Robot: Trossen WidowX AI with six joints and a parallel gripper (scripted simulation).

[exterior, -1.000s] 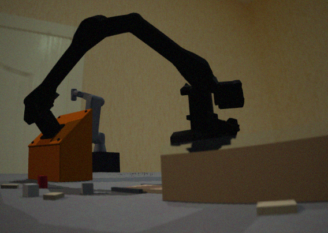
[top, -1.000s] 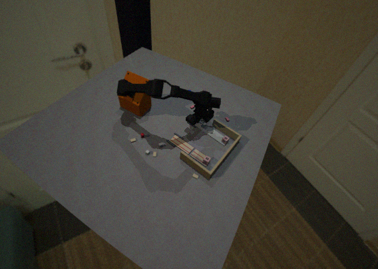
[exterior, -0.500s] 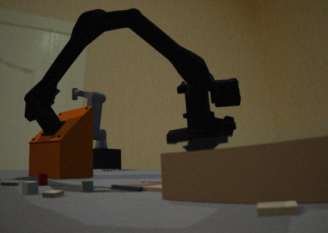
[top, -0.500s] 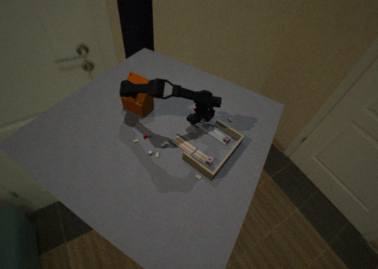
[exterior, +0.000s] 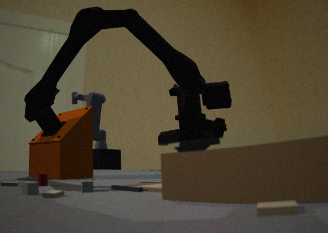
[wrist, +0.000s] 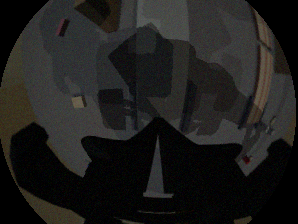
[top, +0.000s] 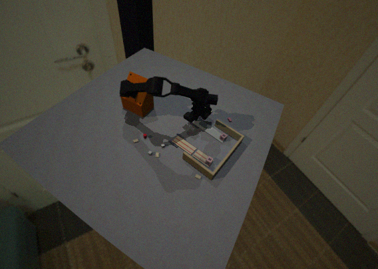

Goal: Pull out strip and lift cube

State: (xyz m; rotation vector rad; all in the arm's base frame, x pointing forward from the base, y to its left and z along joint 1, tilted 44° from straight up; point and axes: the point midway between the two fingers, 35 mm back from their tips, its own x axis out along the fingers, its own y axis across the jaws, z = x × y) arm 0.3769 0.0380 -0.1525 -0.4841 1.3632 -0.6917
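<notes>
The grey strip lies 100 mm ahead of my gripper tip and 20 mm to the right of it. Also, from my gripper tip: blue piece: 160 mm behind, 220 mm to the left; then tan block: 200 mm ahead, 320 mm to the right.
</notes>
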